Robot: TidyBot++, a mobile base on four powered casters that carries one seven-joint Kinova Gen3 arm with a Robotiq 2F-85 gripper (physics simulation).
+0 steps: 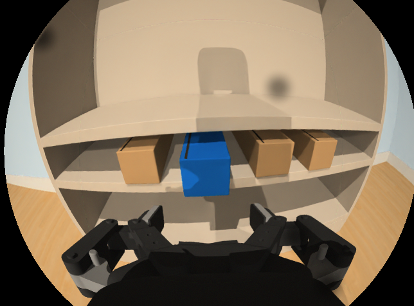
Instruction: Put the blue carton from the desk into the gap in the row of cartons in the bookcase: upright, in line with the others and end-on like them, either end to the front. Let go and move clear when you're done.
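The blue carton [205, 175] stands upright on the middle shelf [90, 183], end-on, between a brown carton [140, 166] on its left and another brown carton [273, 159] on its right. A further brown carton [321, 154] stands at the far right of the row. The blue carton's front end juts past the shelf's front edge, further forward than the brown ends. There are gaps on both its sides. My gripper [206, 215] is open and empty, back from the blue carton's front end and apart from it. The cartons' rear ends are hidden under the upper shelf.
The upper shelf board [150, 124] runs close above the cartons. The bookcase's side panels [62, 75] rise at left and right. A lower shelf compartment [170, 206] shows beyond the fingers. Wooden floor [27, 215] shows at both sides.
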